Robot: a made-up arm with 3 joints. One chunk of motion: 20 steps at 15 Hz.
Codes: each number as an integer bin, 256 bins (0 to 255) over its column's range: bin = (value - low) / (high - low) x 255, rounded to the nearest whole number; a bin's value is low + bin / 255 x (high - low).
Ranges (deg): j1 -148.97..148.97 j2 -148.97..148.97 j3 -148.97..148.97
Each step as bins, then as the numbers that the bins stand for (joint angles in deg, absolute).
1 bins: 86 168 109
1 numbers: -48.49 47.32 -21.62
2 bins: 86 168 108
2 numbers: -48.49 47.32 -22.78
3 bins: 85 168 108
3 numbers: -49.66 47.32 -22.78
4 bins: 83 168 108
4 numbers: -51.99 47.32 -22.78
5 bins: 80 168 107
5 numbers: -55.50 47.32 -23.95
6 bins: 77 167 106
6 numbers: -59.00 46.15 -25.12
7 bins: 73 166 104
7 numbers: -63.68 44.98 -27.46
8 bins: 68 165 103
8 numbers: -69.52 43.81 -28.63
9 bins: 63 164 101
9 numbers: -75.36 42.65 -30.96
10 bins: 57 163 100
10 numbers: -82.37 41.48 -32.13
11 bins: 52 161 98
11 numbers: -88.21 39.14 -34.47
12 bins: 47 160 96
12 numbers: -94.06 37.97 -36.80
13 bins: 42 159 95
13 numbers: -99.90 36.80 -37.97
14 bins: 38 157 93
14 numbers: -104.57 34.47 -40.31
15 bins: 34 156 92
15 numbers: -109.24 33.30 -41.48
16 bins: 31 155 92
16 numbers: -112.75 32.13 -41.48
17 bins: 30 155 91
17 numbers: -113.92 32.13 -42.65
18 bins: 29 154 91
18 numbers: -115.09 30.96 -42.65
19 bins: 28 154 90
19 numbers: -116.26 30.96 -43.81
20 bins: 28 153 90
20 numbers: -116.26 29.79 -43.81
